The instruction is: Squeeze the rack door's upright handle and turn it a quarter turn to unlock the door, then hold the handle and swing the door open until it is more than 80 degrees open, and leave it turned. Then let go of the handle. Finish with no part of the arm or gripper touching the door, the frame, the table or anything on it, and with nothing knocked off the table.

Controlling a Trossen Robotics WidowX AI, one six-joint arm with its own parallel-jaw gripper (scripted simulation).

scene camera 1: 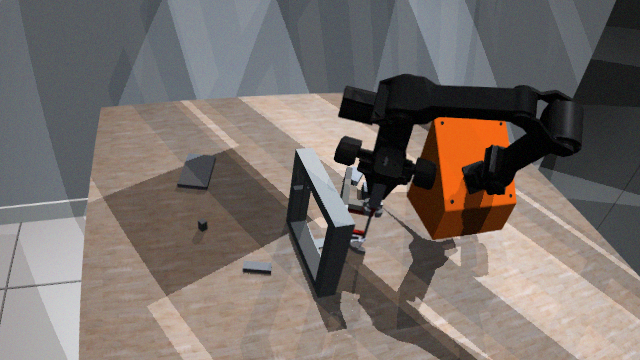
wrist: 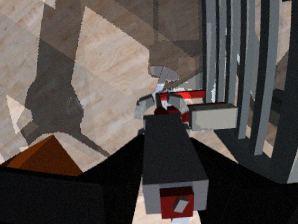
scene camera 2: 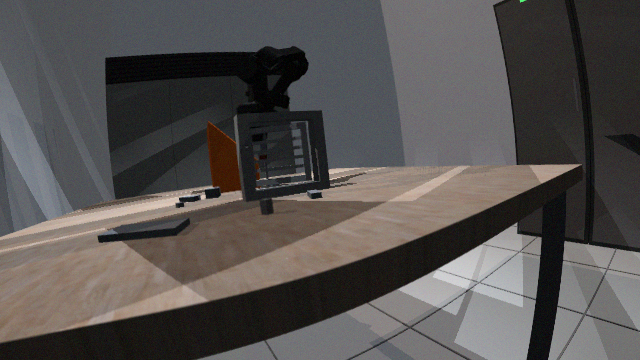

Labels:
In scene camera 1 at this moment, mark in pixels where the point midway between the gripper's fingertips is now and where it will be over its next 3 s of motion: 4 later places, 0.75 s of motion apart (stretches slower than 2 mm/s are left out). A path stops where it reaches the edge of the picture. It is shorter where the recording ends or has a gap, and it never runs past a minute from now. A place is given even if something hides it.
My gripper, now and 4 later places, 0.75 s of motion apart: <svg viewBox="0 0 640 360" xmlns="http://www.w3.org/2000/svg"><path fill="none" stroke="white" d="M376 196L396 208L410 223L417 239L420 244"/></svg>

